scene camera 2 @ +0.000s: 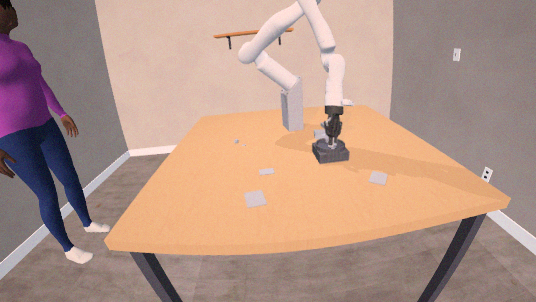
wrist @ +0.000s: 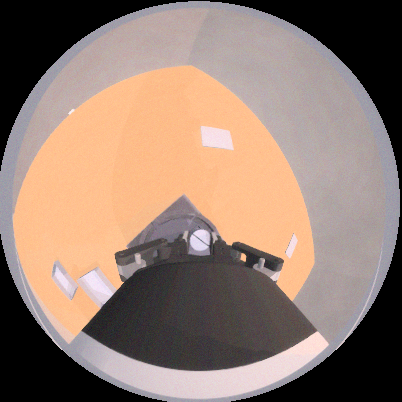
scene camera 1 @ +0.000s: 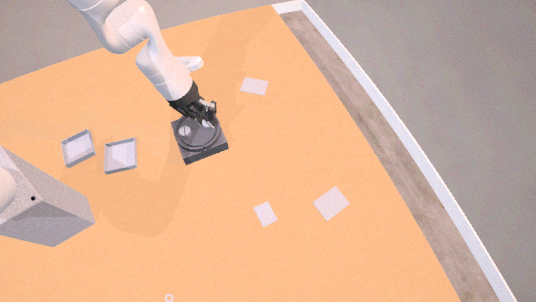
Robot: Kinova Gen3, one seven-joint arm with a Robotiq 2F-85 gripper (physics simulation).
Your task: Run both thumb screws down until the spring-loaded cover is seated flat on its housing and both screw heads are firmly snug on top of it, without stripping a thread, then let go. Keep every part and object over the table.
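Frame: origin at the arm's base, x up, y right, z ahead, level; centimetres.
Where they show: gripper, fingertip midpoint: (scene camera 2: 332,146) (wrist: 199,237) (scene camera 1: 208,124); arm's base at its link origin: (scene camera 2: 291,83).
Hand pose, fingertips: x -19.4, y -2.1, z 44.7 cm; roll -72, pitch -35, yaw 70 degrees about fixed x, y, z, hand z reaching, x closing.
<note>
Each offset is from my fingertips to the top centre of the thing.
The dark square housing @[dz -3.3, dx +0.1, dy -0.5 cm] (scene camera 1: 207,154) (scene camera 2: 331,157) (wrist: 183,203) stands on the table, with the round dark cover @[dz -3.3, dx -0.3, dy -0.5 cm] (scene camera 1: 199,140) inside its ring. One pale thumb screw @[dz -6.5, dx +1.0, dy -1.0 cm] (scene camera 1: 184,131) with a slotted head stands free at the cover's left in scene camera 1; it cannot be made out in the wrist view. My gripper (scene camera 1: 209,121) (scene camera 2: 332,144) (wrist: 199,237) points down at the cover and is shut on the other thumb screw @[dz -0.1, dx +1.1, dy -0.1 cm] (wrist: 200,240), whose slot runs diagonally in the wrist view. The gap under the cover and the screw heads is too small to judge.
Two shallow trays @[dz -36.4, dx -3.5, dy -17.5 cm] (scene camera 1: 78,148) @[dz -25.4, dx -3.5, dy -7.7 cm] (scene camera 1: 120,156) lie left of the housing in scene camera 1. Flat pale plates @[dz +20.0, dx -5.2, dy -8.9 cm] (scene camera 1: 254,86) @[dz +0.4, dx -5.2, dy +27.3 cm] (scene camera 1: 265,214) @[dz +16.1, dx -5.2, dy +34.3 cm] (scene camera 1: 331,203) lie to its right and in front. The grey robot pedestal (scene camera 1: 55,215) (scene camera 2: 292,107) stands farther left. A small ring @[dz -29.0, dx -5.3, dy +32.3 cm] (scene camera 1: 165,298) lies at the bottom.
</note>
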